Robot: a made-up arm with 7 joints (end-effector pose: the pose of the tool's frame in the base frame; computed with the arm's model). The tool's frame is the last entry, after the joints.
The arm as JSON. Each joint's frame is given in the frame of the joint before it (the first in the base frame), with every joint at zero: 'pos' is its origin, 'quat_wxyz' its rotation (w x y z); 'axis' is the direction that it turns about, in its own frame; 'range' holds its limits. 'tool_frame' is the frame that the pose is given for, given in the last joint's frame.
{
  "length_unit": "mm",
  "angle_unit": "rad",
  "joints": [
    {
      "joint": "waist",
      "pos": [
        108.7,
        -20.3,
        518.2
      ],
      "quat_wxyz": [
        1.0,
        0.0,
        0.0,
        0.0
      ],
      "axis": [
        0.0,
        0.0,
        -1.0
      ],
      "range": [
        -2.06,
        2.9
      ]
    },
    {
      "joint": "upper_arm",
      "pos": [
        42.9,
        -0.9,
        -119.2
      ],
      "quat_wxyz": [
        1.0,
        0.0,
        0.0,
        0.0
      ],
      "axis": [
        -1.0,
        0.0,
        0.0
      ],
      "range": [
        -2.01,
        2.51
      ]
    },
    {
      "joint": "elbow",
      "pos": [
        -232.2,
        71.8,
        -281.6
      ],
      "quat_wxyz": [
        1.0,
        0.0,
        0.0,
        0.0
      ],
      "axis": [
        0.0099,
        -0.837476,
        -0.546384
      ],
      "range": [
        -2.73,
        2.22
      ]
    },
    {
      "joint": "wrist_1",
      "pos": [
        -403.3,
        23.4,
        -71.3
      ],
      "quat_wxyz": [
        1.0,
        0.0,
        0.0,
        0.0
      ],
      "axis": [
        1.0,
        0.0,
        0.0
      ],
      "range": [
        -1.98,
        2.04
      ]
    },
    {
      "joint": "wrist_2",
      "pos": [
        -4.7,
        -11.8,
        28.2
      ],
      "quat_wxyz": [
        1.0,
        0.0,
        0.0,
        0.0
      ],
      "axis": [
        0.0,
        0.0,
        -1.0
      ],
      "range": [
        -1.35,
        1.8
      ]
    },
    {
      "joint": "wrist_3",
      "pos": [
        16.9,
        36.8,
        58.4
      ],
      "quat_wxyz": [
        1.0,
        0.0,
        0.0,
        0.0
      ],
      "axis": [
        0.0,
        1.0,
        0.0
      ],
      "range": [
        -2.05,
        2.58
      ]
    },
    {
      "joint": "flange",
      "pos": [
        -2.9,
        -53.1,
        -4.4
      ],
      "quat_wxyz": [
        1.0,
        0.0,
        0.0,
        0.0
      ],
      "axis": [
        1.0,
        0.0,
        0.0
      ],
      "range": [
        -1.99,
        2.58
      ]
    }
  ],
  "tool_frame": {
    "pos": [
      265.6,
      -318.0,
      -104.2
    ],
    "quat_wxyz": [
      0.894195,
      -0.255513,
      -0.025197,
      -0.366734
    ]
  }
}
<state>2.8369 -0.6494 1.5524 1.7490 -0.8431 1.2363 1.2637</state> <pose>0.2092 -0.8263 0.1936 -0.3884 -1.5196 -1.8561</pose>
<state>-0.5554 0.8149 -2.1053 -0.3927 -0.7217 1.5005 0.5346</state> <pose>0.4310 -0.3311 0.5430 1.8192 -1.1025 -0.8380</pose>
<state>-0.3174 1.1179 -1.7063 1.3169 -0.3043 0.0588 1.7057</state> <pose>-0.1980 0.0102 0.2467 0.8334 1.5291 -1.7564</pose>
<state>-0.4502 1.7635 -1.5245 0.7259 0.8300 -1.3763 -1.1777</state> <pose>0.0445 0.3170 0.7499 2.2294 1.1909 0.2963</pose>
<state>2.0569 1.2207 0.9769 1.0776 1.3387 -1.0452 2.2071</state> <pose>-0.2909 0.4466 0.3835 -0.3571 -2.1425 -0.9354</pose>
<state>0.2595 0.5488 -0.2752 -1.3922 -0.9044 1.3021 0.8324</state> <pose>-0.4524 -0.1187 0.4967 -2.6200 1.2513 -1.0967</pose>
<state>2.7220 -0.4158 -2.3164 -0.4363 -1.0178 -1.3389 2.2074</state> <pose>0.1293 -0.0028 0.7990 2.4392 -0.5843 1.1064</pose>
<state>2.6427 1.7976 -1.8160 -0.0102 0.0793 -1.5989 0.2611</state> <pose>-0.2125 0.0288 0.5172 -0.4648 2.0454 -2.0962</pose>
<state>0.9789 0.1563 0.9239 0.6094 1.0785 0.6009 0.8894</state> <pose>0.1557 0.2190 -0.5288 1.9283 -0.4468 -1.9518</pose>
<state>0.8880 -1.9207 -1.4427 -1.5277 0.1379 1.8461 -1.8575</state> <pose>0.2857 0.2348 0.3097 -2.2766 -0.4226 0.5585</pose>
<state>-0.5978 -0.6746 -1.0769 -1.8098 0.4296 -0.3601 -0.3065</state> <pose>-0.1290 -0.1118 0.7258 -0.5205 -1.7512 0.3225</pose>
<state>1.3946 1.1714 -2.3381 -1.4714 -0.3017 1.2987 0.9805</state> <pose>-0.0202 -0.4220 0.5439 1.3915 -2.4693 -1.1021</pose>
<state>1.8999 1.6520 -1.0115 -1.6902 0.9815 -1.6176 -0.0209</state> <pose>0.6310 0.4272 0.1968 -1.2728 0.0299 0.6543</pose>
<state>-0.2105 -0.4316 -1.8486 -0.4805 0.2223 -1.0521 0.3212</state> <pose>0.2638 0.1499 0.1977 0.2355 0.1598 0.7048</pose>
